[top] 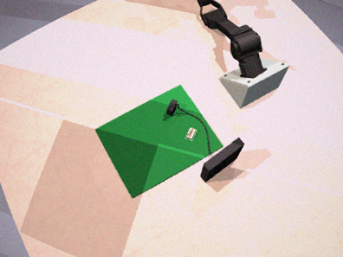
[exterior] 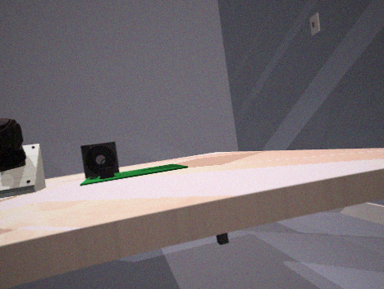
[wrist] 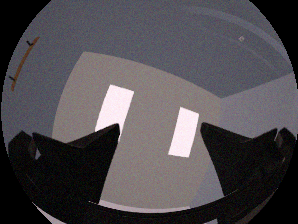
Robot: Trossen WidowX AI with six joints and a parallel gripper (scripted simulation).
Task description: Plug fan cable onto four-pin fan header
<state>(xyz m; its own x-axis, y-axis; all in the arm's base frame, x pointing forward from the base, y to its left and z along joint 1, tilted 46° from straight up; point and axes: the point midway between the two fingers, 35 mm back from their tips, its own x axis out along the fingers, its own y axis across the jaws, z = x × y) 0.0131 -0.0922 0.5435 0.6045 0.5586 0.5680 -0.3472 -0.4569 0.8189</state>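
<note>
The dark plug lies 420 mm below my gripper tip, 360 mm to the left of it and 250 mm ahead of it. From my gripper tip the other things lie so: green board: 460 mm below, 410 mm to the left, 340 mm ahead; black fan: 580 mm to the left, 380 mm below, 260 mm ahead.
</note>
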